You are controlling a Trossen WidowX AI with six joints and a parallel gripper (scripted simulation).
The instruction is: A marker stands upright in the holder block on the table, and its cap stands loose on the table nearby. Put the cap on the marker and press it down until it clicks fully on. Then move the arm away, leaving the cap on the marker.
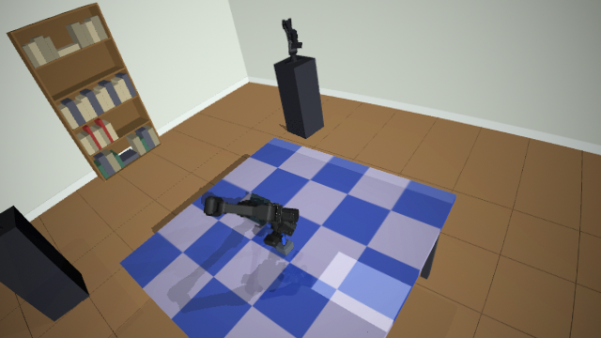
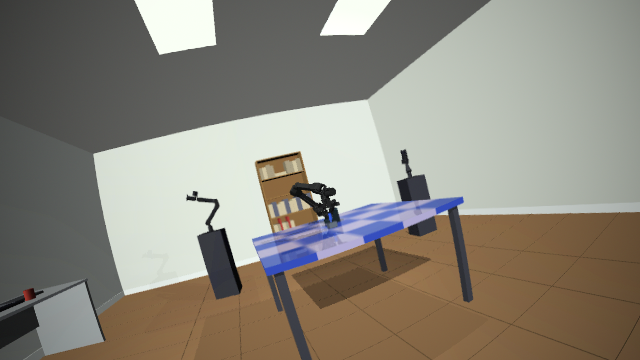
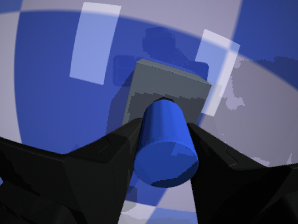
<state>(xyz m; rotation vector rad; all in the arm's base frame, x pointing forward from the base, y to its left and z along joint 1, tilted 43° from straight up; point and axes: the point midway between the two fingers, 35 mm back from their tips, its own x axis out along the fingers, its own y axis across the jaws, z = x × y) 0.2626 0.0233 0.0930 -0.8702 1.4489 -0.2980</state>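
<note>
The blue marker cap is 1 cm above my gripper tip.
</note>
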